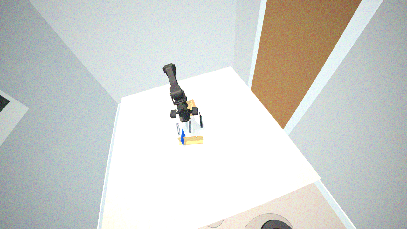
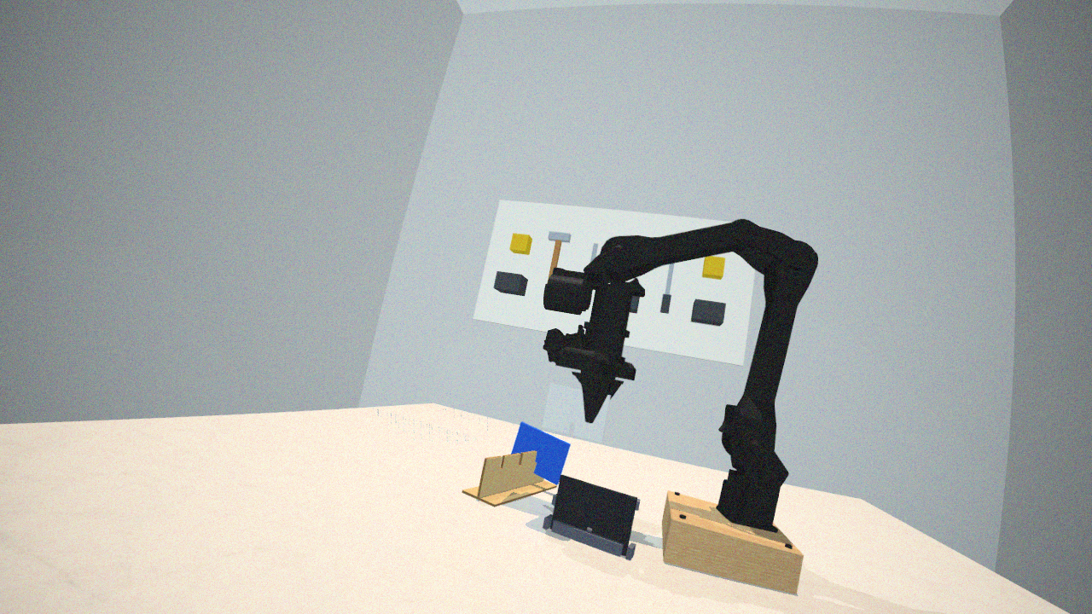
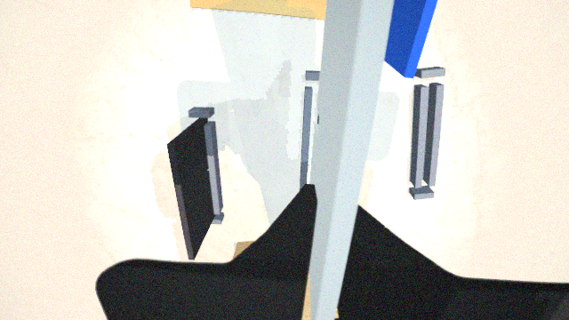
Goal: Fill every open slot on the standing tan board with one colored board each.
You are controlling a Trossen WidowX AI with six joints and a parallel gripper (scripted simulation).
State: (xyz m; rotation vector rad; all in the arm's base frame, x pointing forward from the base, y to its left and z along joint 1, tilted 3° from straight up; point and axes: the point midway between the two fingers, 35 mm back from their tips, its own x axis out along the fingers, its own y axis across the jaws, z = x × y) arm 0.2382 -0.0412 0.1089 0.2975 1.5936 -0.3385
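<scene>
The tan board is 11 cm below my gripper tip, 10 cm ahead of it and 4 cm to the right of it. Round my gripper tip: blue board: 8 cm to the right, 8 cm below, 7 cm ahead; then black board: 11 cm below, 10 cm to the left, 2 cm behind.
</scene>
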